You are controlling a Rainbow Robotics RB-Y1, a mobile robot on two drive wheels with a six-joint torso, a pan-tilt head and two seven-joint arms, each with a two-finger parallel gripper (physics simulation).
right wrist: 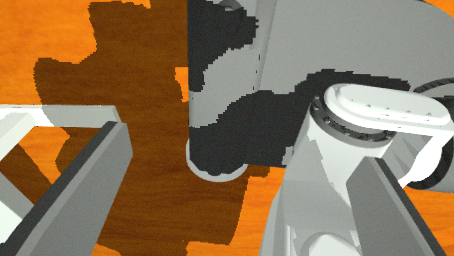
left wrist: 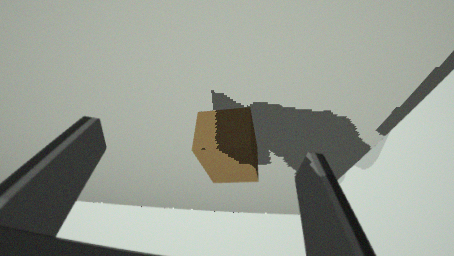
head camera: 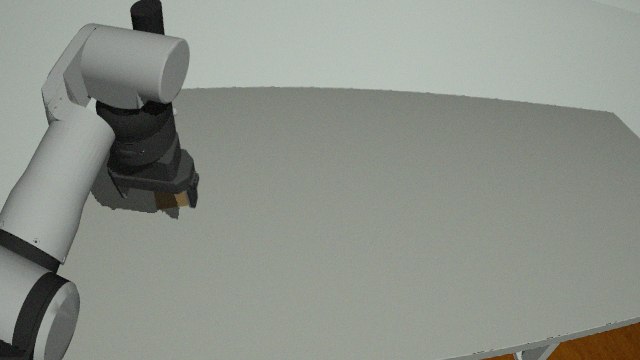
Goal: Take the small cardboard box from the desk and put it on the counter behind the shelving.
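Observation:
The small cardboard box rests on the grey desk top, partly in shadow. My left gripper is open and above the desk. In the left wrist view the box shows between its two fingers, beyond their tips, with nothing held. In the head view the gripper's body hides part of the box. My right gripper is open and empty, above the floor beside my own base. The counter and the shelving cannot be made out.
The desk's far edge runs beyond the left arm in the head view; its near edge and orange wooden floor show at bottom right. White frame bars stand at the left of the right wrist view. My grey base fills its upper right.

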